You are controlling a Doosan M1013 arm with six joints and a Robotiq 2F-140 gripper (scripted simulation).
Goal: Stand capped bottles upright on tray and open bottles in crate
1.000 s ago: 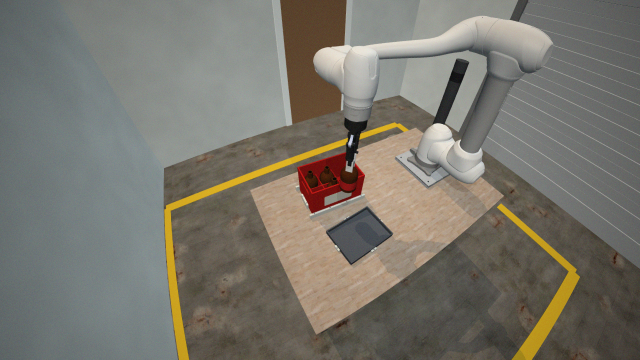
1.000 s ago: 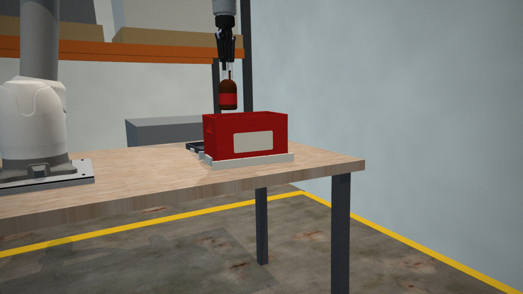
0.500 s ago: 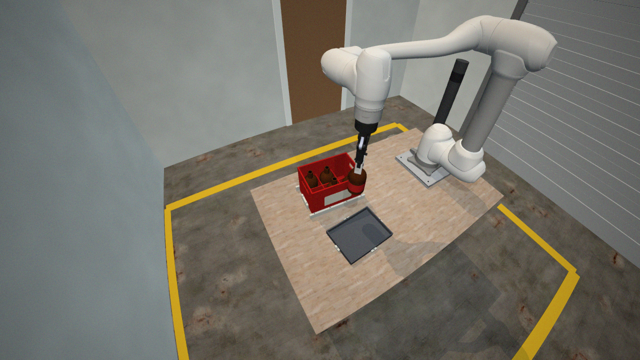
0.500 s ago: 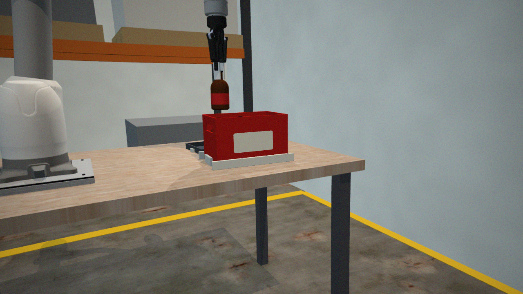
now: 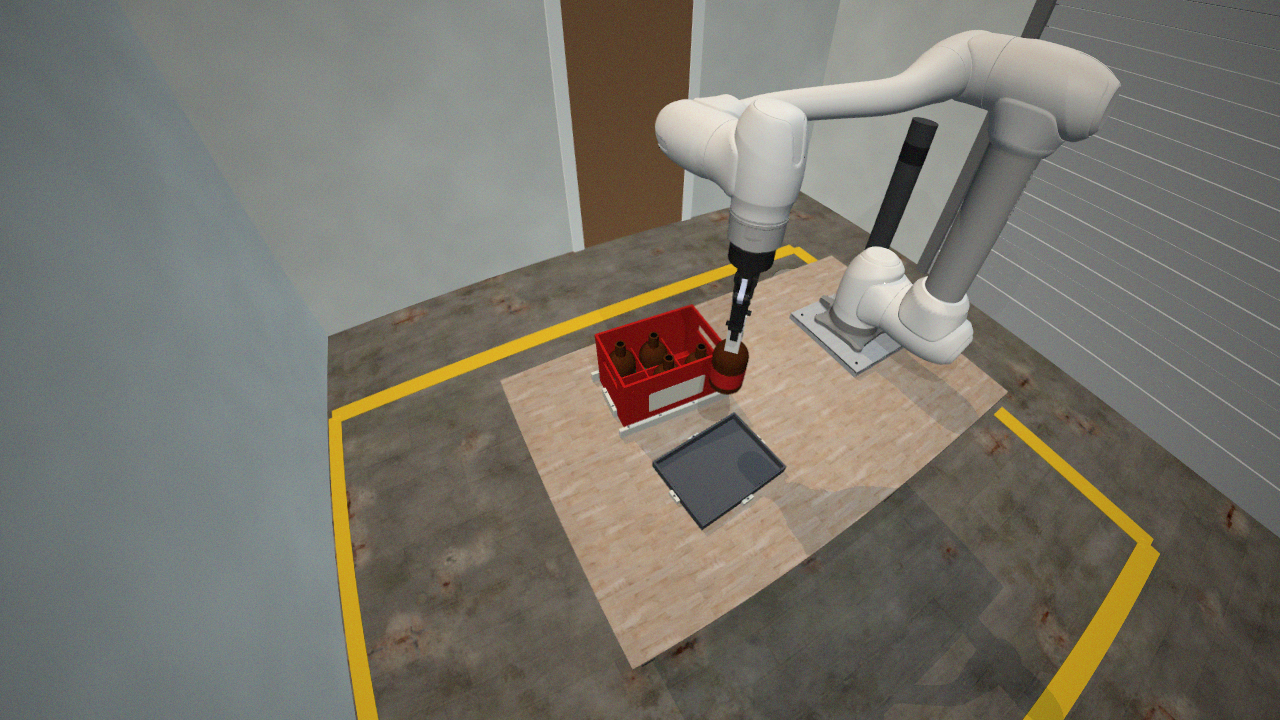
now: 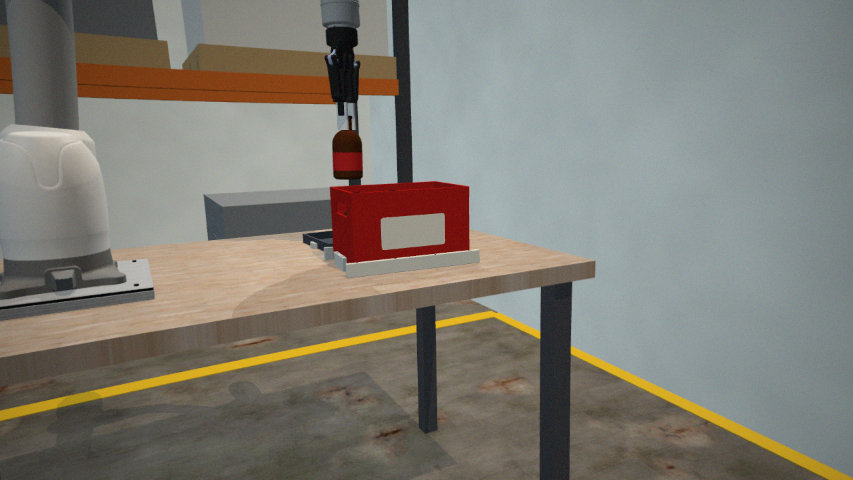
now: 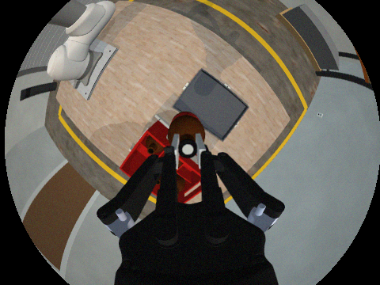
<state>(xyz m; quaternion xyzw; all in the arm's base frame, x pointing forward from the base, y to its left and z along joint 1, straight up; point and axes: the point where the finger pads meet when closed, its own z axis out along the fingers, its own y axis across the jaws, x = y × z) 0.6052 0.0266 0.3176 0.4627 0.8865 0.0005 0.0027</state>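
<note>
My hand is 70 mm above the brown capped bottle. Also, from my hand: dark grey tray (60 mm ahead, 90 mm to the left, 330 mm below); crate (30 mm ahead, 190 mm to the right, 250 mm below).
</note>
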